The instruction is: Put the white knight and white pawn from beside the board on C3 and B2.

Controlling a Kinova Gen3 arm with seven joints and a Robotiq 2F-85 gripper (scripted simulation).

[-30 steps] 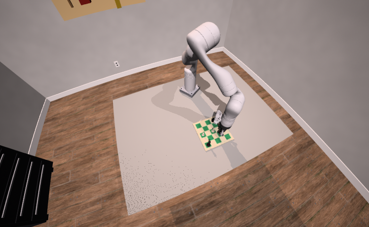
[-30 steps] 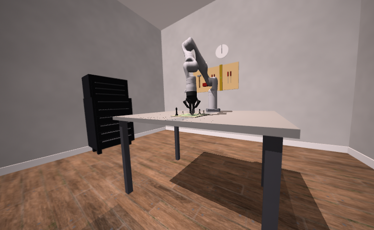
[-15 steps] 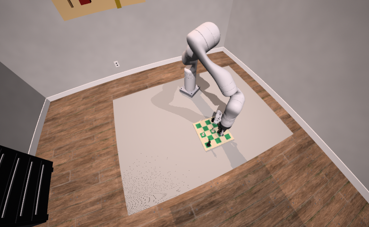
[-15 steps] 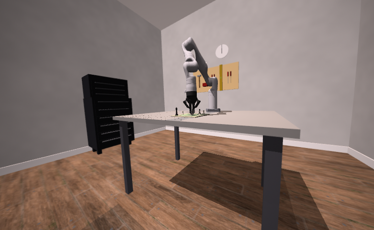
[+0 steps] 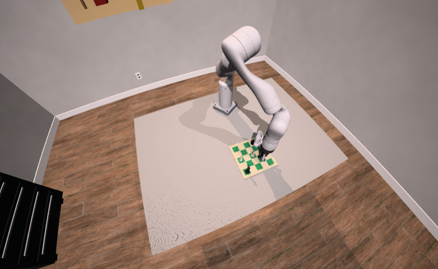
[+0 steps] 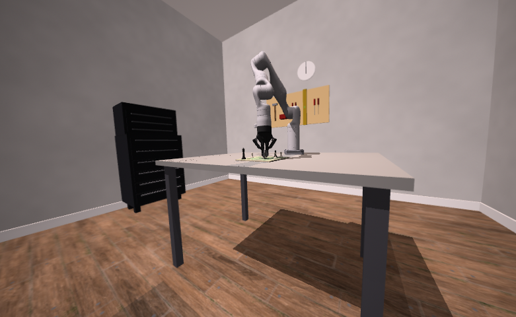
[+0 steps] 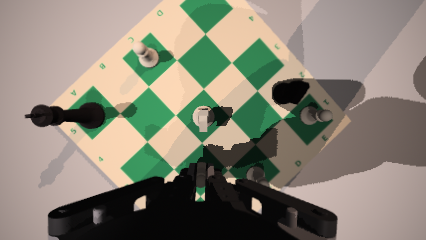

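My gripper is now 4 cm past the tall cream piece, 3 cm to the left of it and 1 cm above it. Also, from my hand: cream chessboard (4 cm behind, 3 cm to the right, 3 cm below).
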